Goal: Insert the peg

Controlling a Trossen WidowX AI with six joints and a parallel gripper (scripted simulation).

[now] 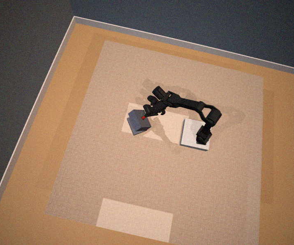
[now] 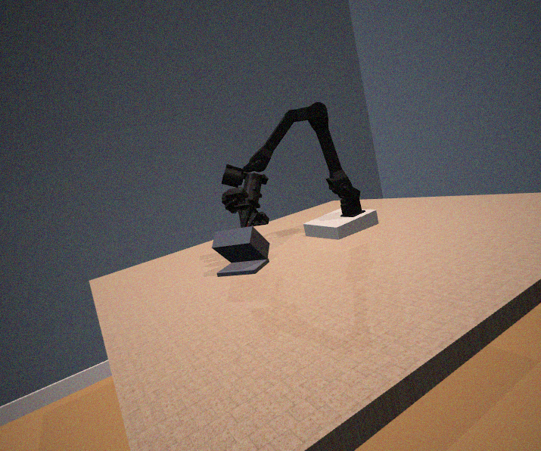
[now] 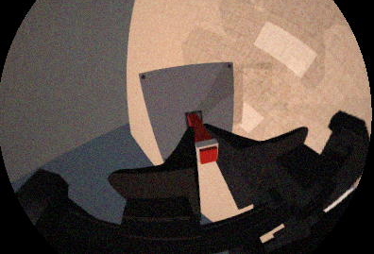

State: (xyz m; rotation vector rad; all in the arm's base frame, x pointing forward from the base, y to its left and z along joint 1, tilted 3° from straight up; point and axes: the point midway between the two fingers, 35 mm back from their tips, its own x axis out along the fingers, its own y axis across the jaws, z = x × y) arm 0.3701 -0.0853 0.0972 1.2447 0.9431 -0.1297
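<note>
My gripper tip is 30 mm short of the sloped panel, 20 mm to the right of it and 40 mm above it. From my gripper tip the other things lie so: red peg: 10 mm behind, 10 mm to the right, 10 mm above.
</note>
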